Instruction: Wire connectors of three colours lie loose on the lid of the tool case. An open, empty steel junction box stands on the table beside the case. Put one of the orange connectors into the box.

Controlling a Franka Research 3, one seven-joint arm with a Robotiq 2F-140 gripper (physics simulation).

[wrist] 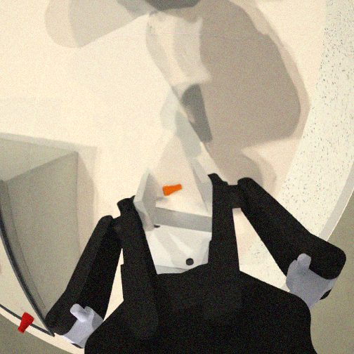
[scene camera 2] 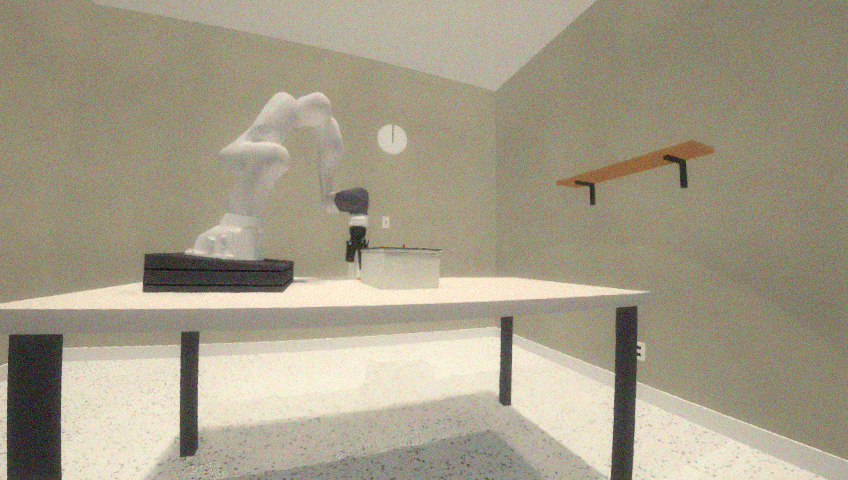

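Note:
My gripper is partly open and empty, pointing down beside the tool case. Its pale fingertips are low, near table height, one on each side of an orange connector that lies on the table. A speck of that orange connector shows at the fingertips' foot in the scene view. The steel junction box, with dark holes in its pale floor, is just below the connector in the wrist view, partly covered by the black finger links. It does not show in the scene view.
The tool case stands close beside the gripper, its lid edge higher than the fingertips. A red connector is on its lid. The table ends at the right of the wrist view.

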